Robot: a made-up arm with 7 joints.
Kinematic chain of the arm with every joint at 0, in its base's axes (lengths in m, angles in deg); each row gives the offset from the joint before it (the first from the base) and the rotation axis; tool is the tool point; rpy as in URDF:
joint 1: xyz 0 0 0.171 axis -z
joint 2: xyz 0 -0.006 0.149 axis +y
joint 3: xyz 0 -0.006 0.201 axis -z
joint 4: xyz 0 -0.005 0.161 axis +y
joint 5: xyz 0 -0.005 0.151 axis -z
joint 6: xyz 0 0 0.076 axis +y
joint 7: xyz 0 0 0.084 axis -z
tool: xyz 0 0 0 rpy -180 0 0
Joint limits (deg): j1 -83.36..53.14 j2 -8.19..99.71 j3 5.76..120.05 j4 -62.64..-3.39 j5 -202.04..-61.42 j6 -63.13..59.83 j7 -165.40..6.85
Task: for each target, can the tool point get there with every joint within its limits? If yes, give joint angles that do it. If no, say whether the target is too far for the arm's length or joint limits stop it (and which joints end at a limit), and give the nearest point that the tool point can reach.
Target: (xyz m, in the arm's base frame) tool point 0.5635 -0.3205 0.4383
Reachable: yes | joints 32.48 88.04 18.21 -18.15 -114.02 16.63 -111.52
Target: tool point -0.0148 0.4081 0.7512
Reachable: yes | joints -64.56 48.73 86.18 -44.50 -80.37 -48.08 -12.68
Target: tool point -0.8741 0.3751 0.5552
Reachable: no: too far | nearest point -0.3186 0.1367 0.7296 | short by 0.629 m
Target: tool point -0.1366 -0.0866 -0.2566
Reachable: no: joint limits stop it (at a limit: joint 1, joint 2, joint 3, joint 4, joint 6) | nearest point -0.1499 0.4232 0.0837 | short by 0.613 m
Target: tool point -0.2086 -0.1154 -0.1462
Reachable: no: joint limits stop it (at a limit: joint 1, joint 2, joint 3, joint 4, joint 6) | nearest point -0.1596 0.4184 0.0929 | short by 0.587 m
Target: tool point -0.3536 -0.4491 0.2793
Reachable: no: joint limits stop it (at a limit: joint 2, joint 3, joint 4, joint 6) | nearest point -0.2040 -0.2591 0.6982 | short by 0.484 m
